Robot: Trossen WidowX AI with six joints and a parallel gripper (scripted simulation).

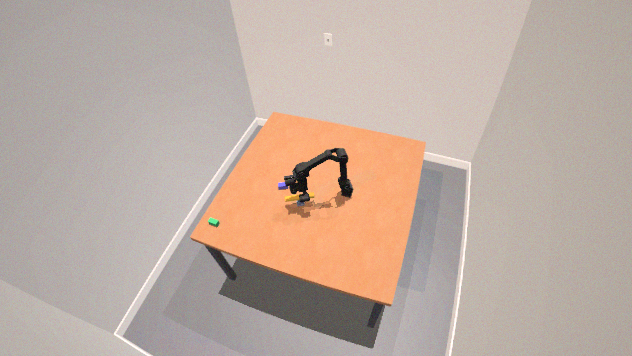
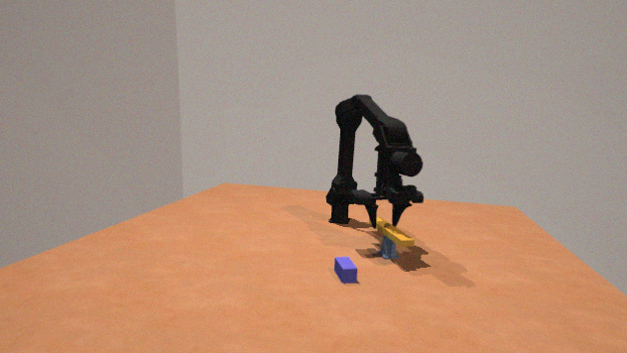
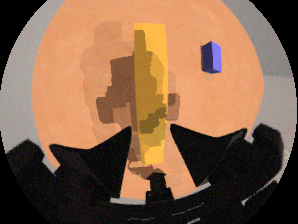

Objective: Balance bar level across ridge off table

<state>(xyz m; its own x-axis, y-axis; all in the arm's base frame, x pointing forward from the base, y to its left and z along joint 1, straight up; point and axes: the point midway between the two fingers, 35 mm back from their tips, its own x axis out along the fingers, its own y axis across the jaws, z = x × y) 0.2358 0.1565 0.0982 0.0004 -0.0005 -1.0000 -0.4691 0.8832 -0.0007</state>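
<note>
My gripper tip is now 30 mm short of the yellow bar and 10 mm to the right of it. Round my gripper tip: green block: 500 mm ahead, 340 mm to the left, 50 mm below; then purple block: 190 mm ahead, 70 mm to the right, 50 mm below.
</note>
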